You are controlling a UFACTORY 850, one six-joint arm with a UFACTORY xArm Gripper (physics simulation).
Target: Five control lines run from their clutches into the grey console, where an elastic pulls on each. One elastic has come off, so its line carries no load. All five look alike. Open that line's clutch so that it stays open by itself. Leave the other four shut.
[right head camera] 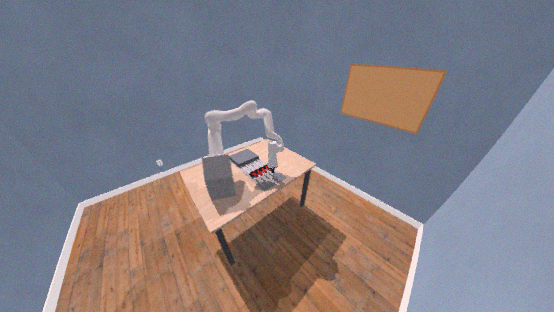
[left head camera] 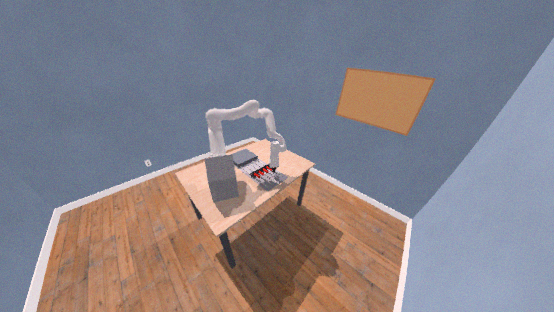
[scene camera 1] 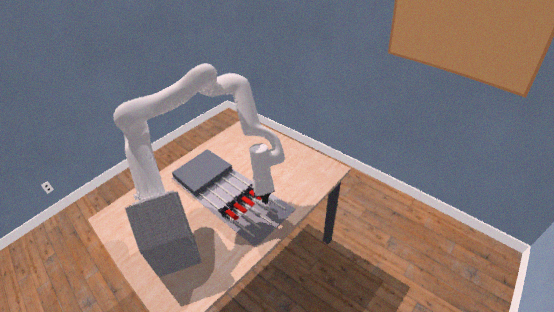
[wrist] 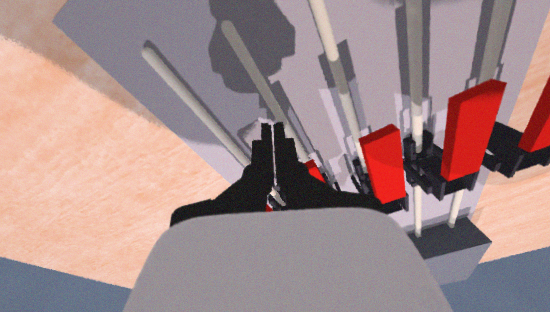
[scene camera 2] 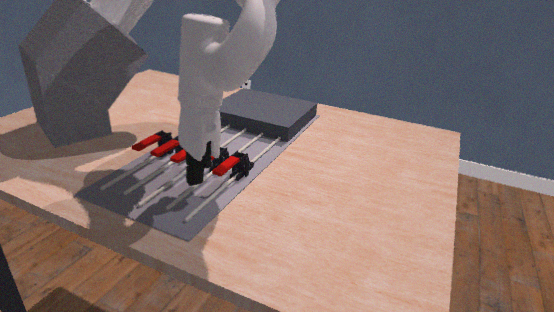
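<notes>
The grey console (left head camera: 245, 157) (right head camera: 244, 156) (scene camera 1: 202, 170) (scene camera 2: 275, 107) lies at the far end of a grey base plate (scene camera 2: 186, 231). Pale control lines run from it through a row of black clutches with red levers. In scene camera 2, the nearest red lever (scene camera 2: 227, 165) and three at the left, such as the farthest one (scene camera 2: 147, 141), sit low at a similar slant. The fourth from the left is mostly hidden behind my fingers, so its position is unclear. My gripper (scene camera 1: 265, 198) (scene camera 2: 195, 178) (wrist: 272, 137) is shut and empty, low over the lines beside that lever.
A large grey block (scene camera 1: 160, 235) (scene camera 2: 75, 75) carries the arm's base at the other side of the plate. The wooden table (scene camera 1: 310, 165) (scene camera 2: 350, 200) bears everything; its front edge runs near the plate's end. A corkboard (left head camera: 385, 100) hangs on the wall.
</notes>
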